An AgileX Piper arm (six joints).
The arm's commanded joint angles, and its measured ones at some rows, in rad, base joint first. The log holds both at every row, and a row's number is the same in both.
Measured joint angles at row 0:
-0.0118 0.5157 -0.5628 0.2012 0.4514 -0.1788
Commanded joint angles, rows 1 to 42:
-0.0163 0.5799 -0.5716 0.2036 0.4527 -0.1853
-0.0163 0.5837 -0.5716 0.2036 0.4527 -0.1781
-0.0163 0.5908 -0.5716 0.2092 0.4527 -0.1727
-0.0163 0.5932 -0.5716 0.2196 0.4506 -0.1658
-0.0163 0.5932 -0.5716 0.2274 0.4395 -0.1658
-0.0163 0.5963 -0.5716 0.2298 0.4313 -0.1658
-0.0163 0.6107 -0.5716 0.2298 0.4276 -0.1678
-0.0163 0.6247 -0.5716 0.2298 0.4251 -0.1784
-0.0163 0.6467 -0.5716 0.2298 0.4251 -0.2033
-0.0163 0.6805 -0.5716 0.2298 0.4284 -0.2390
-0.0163 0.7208 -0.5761 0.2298 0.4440 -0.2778
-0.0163 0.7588 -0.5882 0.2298 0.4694 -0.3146
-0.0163 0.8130 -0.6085 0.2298 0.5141 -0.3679
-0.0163 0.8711 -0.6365 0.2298 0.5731 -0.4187
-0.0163 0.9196 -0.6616 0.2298 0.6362 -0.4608
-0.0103 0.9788 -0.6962 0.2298 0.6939 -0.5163
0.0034 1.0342 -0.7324 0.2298 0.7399 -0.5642
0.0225 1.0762 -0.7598 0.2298 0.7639 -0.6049
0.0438 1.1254 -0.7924 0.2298 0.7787 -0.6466
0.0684 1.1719 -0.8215 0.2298 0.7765 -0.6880
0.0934 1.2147 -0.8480 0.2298 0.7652 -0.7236
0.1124 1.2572 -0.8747 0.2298 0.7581 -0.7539
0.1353 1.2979 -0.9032 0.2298 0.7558 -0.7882
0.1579 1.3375 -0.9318 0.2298 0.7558 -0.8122
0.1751 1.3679 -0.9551 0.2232 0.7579 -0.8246
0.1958 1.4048 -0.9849 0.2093 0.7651 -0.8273
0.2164 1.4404 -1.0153 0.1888 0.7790 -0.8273
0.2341 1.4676 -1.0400 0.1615 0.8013 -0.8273
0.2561 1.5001 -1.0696 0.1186 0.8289 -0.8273
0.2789 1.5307 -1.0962 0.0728 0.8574 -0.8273
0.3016 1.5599 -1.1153 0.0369 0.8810 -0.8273
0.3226 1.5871 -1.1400 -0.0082 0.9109 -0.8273
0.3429 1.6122 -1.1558 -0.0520 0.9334 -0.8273
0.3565 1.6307 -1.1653 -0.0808 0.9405 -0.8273
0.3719 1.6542 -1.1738 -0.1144 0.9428 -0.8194
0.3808 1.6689 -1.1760 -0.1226 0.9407 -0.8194
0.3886 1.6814 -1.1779 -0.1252 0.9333 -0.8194
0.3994 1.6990 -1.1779 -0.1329 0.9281 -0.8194
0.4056 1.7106 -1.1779 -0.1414 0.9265 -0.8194
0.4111 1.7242 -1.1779 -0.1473 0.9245 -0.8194
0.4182 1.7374 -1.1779 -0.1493 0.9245 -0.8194
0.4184 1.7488 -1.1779 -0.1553 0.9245 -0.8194
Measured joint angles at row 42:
0.4005 1.7108 -1.1681 -0.1265 0.9230 -0.8185
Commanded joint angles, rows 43 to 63:
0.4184 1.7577 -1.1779 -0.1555 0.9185 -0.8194
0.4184 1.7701 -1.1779 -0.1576 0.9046 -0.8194
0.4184 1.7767 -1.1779 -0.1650 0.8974 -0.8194
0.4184 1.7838 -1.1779 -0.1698 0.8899 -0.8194
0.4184 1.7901 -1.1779 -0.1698 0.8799 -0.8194
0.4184 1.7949 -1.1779 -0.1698 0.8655 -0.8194
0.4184 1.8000 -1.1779 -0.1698 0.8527 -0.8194
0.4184 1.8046 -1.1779 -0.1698 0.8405 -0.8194
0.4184 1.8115 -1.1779 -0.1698 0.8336 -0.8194
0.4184 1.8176 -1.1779 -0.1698 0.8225 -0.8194
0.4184 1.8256 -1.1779 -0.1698 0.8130 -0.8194
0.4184 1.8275 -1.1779 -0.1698 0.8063 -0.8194
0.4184 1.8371 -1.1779 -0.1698 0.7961 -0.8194
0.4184 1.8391 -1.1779 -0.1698 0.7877 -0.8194
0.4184 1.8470 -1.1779 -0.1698 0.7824 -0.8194
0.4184 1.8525 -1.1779 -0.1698 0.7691 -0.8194
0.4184 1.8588 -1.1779 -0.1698 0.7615 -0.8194
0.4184 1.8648 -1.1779 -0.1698 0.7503 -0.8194
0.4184 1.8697 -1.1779 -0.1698 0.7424 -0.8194
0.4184 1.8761 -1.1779 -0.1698 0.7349 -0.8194
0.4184 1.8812 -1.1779 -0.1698 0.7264 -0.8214
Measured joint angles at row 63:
0.4184 1.8642 -1.1742 -0.1672 0.7605 -0.8185
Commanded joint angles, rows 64 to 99:
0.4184 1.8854 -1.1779 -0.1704 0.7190 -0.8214
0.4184 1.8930 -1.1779 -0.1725 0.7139 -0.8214
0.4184 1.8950 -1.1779 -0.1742 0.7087 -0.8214
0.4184 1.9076 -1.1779 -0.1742 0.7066 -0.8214
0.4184 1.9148 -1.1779 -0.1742 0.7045 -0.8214
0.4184 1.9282 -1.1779 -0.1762 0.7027 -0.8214
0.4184 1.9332 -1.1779 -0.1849 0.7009 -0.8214
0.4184 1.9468 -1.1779 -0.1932 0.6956 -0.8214
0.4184 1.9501 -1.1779 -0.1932 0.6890 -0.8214
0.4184 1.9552 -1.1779 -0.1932 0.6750 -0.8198
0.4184 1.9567 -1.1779 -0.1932 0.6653 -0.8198
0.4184 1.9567 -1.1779 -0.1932 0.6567 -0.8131
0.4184 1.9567 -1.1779 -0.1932 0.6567 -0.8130
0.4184 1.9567 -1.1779 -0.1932 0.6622 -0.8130
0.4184 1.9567 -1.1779 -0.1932 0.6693 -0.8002
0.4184 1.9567 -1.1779 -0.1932 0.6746 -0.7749
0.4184 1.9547 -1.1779 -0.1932 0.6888 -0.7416
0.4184 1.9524 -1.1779 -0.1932 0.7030 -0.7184
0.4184 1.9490 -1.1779 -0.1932 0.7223 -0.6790
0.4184 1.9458 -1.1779 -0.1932 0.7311 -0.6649
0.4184 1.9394 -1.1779 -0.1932 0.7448 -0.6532
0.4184 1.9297 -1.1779 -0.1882 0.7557 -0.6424
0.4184 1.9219 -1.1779 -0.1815 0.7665 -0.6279
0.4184 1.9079 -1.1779 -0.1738 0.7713 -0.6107
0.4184 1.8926 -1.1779 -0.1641 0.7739 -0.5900
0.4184 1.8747 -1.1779 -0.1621 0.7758 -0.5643
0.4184 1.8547 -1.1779 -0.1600 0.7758 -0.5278
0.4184 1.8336 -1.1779 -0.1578 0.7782 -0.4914
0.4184 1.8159 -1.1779 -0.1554 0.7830 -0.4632
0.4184 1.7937 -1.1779 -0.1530 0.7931 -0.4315
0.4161 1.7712 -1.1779 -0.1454 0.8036 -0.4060
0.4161 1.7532 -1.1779 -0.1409 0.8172 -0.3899
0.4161 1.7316 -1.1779 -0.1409 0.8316 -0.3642
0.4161 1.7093 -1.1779 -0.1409 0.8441 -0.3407
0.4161 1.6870 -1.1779 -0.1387 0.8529 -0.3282
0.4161 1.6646 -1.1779 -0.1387 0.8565 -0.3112
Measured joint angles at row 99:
0.4184 1.7469 -1.1742 -0.1467 0.8169 -0.3823
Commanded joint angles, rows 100 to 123:
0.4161 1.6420 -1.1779 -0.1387 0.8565 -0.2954
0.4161 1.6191 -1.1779 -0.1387 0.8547 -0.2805
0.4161 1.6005 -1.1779 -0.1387 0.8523 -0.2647
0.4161 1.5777 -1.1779 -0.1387 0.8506 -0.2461
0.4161 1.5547 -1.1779 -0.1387 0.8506 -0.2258
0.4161 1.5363 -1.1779 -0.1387 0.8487 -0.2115
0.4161 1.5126 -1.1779 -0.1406 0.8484 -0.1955
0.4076 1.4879 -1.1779 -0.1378 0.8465 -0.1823
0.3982 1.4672 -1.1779 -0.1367 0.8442 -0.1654
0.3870 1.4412 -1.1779 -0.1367 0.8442 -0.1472
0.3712 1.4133 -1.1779 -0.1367 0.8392 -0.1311
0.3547 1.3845 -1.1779 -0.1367 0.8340 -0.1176
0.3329 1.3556 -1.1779 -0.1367 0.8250 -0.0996
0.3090 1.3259 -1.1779 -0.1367 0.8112 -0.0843
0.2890 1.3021 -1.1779 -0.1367 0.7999 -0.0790
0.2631 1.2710 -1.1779 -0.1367 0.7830 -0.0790
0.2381 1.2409 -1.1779 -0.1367 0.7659 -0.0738
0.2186 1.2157 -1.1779 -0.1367 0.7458 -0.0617
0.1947 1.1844 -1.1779 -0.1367 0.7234 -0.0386
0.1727 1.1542 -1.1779 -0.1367 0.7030 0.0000
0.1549 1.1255 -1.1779 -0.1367 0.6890 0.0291
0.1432 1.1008 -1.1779 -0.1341 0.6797 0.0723
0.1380 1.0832 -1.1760 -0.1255 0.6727 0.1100
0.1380 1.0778 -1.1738 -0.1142 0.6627 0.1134
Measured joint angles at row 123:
0.1675 1.1464 -1.1742 -0.1294 0.7240 0.0154
